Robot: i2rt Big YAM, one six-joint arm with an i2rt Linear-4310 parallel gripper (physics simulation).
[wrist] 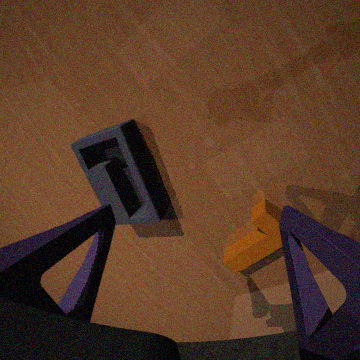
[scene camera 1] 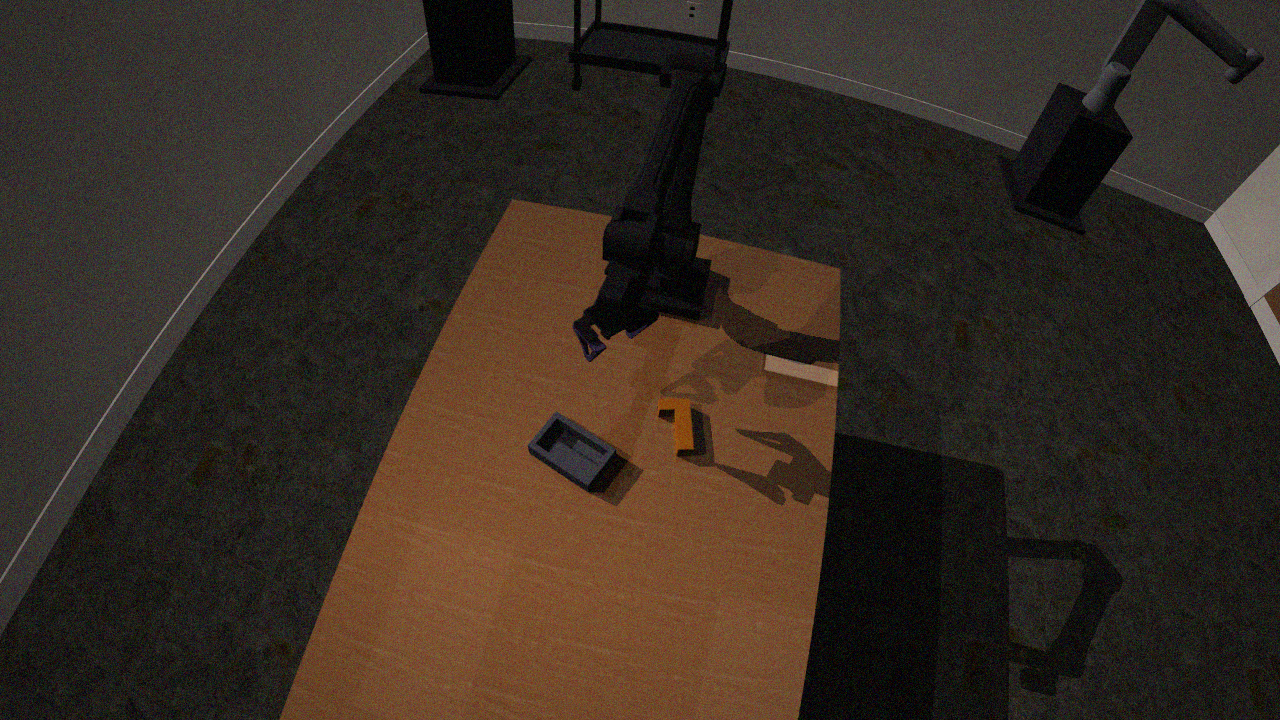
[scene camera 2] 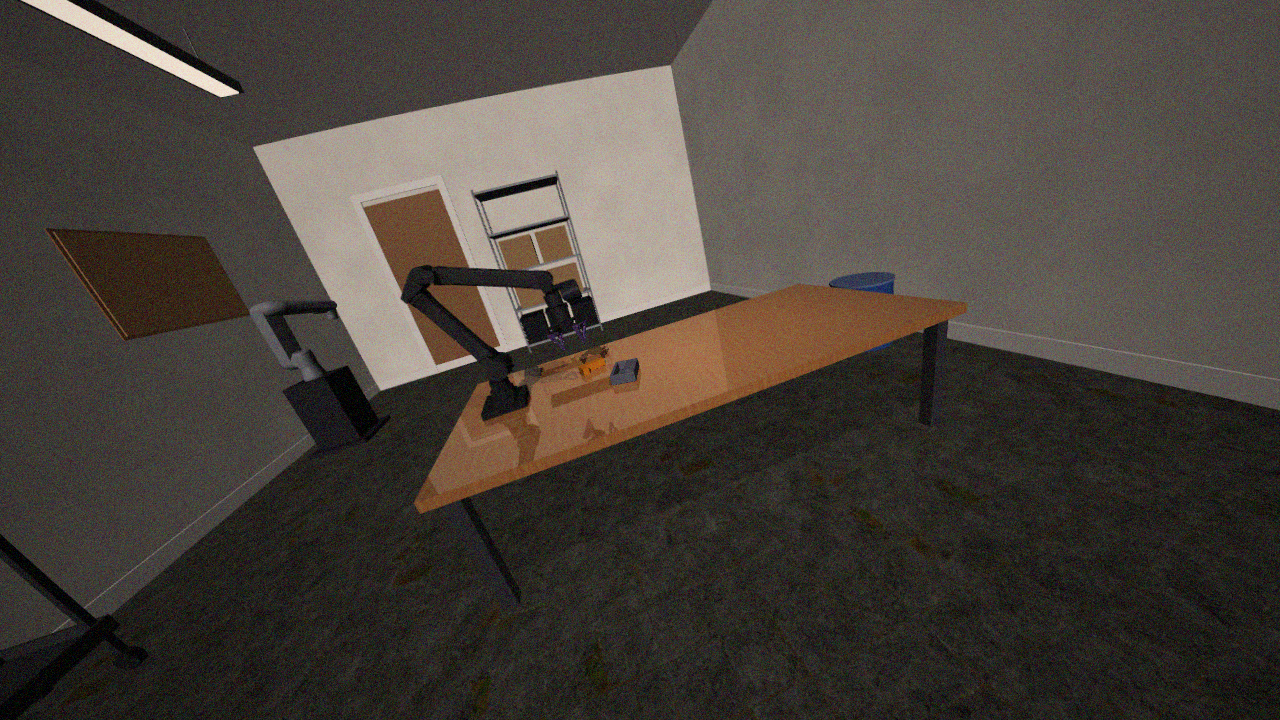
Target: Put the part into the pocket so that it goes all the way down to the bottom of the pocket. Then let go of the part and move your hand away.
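Places are measured from the arm's base along level axes (x ahead, y left, z up), in centimetres.
Pixels of known places: gripper, fingertip midpoint: [wrist: 194, 214] [scene camera 1: 608, 347] [scene camera 2: 574, 346]; arm's base at its link origin: [scene camera 1: 671, 279] [scene camera 2: 506, 398].
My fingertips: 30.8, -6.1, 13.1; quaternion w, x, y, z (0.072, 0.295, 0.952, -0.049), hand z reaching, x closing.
For each thing: its top centre in the pictures, then the offset to it from my fingertips, as dx, dy, dz. "spot": a spot on its surface instead. Level surfaces: height alone.
- orange L-shaped part at its top centre: [wrist: 249, 245] [scene camera 1: 676, 423] [scene camera 2: 592, 363] +4.5, +14.8, -12.9
- blue-grey block at its top centre: [wrist: 113, 183] [scene camera 1: 571, 447] [scene camera 2: 623, 366] +15.1, -2.7, -12.3
- wooden table at its surface level: dz -15.9
- pale patch at a spot on its surface: [scene camera 1: 801, 370] spot: -16.9, +38.6, -15.9
The orange L-shaped part [scene camera 1: 683, 428] [scene camera 2: 591, 365] [wrist: 255, 246] lies on the table, apart from the pocket; in the wrist view the right finger covers its end. The pocket is a recess in a blue-grey block [scene camera 1: 572, 450] [scene camera 2: 624, 371] [wrist: 150, 218], which sits on the table with its opening up, to the left of the part in scene camera 1. Its recess shows no part inside. My gripper [scene camera 1: 615, 344] [scene camera 2: 570, 339] [wrist: 194, 214] is open with purple fingers and is empty. It hangs well above the table, on the arm's side of the part and the block.
The wooden table [scene camera 1: 537, 573] [scene camera 2: 760, 340] carries the arm's base [scene camera 1: 675, 291] [scene camera 2: 505, 401]. A pale patch [scene camera 1: 801, 370] shows near the table's right edge in scene camera 1. Shadows of the arm fall around the part. Another arm on a pedestal [scene camera 1: 1069, 156] [scene camera 2: 331, 410] stands away from the table.
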